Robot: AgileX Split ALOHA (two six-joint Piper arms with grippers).
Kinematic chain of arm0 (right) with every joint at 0, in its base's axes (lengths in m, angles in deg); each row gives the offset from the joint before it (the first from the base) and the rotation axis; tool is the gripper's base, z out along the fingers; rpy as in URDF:
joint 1: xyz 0 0 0.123 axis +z
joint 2: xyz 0 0 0 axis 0.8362 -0.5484 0
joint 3: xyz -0.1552 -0.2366 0.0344 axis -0.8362 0.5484 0
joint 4: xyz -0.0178 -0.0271 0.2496 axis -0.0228 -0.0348 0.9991
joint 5: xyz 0 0 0 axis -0.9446 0.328 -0.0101
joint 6: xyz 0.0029 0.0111 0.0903 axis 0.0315 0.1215 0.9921
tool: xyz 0 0 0 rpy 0.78 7.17 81.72
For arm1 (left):
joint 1: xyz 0 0 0.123 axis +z
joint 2: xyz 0 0 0 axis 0.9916 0.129 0
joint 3: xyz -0.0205 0.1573 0.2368 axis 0.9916 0.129 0
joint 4: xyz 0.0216 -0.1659 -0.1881 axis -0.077 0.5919 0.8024
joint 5: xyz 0 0 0 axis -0.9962 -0.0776 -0.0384
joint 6: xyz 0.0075 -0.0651 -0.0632 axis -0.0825 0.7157 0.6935
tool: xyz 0 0 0 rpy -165.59 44.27 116.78
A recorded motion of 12 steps. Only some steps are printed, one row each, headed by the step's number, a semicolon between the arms.
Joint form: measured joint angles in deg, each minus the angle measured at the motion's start. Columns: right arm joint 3, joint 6, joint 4, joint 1, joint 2, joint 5; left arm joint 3, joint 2, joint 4, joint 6, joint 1, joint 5.
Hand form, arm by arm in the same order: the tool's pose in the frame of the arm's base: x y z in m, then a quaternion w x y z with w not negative. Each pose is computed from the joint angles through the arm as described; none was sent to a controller.
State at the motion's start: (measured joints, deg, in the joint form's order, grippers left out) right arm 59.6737 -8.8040 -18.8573 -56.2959 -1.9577 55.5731; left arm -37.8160 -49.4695 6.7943 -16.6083 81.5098 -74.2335
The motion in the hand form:
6: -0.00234 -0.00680 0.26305 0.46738 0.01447 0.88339 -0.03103; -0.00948 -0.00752 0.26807 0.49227 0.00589 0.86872 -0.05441
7: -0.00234 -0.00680 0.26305 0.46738 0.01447 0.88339 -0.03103; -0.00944 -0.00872 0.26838 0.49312 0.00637 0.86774 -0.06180
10: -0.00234 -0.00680 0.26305 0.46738 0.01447 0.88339 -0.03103; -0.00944 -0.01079 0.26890 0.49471 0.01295 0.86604 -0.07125
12: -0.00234 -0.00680 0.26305 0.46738 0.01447 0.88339 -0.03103; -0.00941 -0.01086 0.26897 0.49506 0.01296 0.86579 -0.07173
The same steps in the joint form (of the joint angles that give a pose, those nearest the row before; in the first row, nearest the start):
6: 0.00 0.00 0.00 0.00 0.00 0.00; 0.00 0.00 2.24 0.00 0.00 0.00
7: 0.00 0.00 0.00 0.00 0.00 0.00; 0.00 0.00 3.08 0.00 0.00 0.15
10: 0.00 0.00 0.00 0.00 0.00 0.00; 0.00 0.00 4.55 -0.76 0.00 0.38
12: 0.00 0.00 0.00 0.00 0.00 0.00; 0.00 0.00 4.60 -0.76 0.00 0.43

